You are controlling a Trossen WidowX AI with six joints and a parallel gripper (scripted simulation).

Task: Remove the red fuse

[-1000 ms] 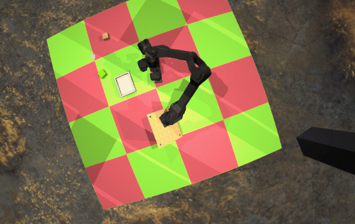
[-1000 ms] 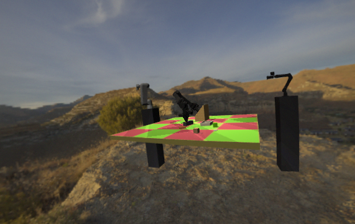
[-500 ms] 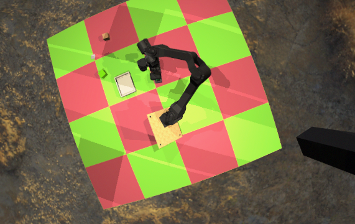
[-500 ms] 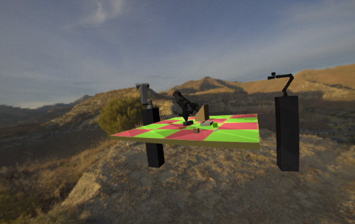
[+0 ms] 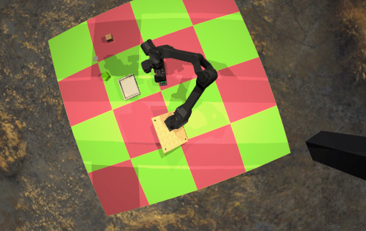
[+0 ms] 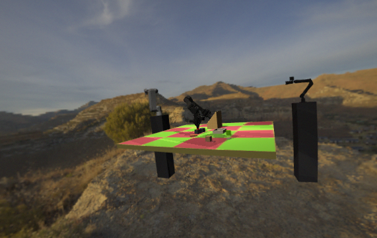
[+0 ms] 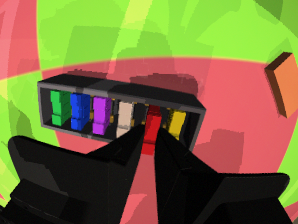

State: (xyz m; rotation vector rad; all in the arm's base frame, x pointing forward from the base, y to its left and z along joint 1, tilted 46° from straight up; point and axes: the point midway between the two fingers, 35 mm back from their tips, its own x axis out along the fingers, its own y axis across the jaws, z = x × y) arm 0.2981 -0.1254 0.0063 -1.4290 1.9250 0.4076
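The yellow fuse is 20 mm below my gripper tip, 20 mm ahead of it and 10 mm to the right of it. The rest, counted from my gripper tip: white fuse: 20 mm below, 20 mm behind, 10 mm to the left; red fuse: 10 mm below; purple fuse: 40 mm behind, 20 mm below, 10 mm to the left.
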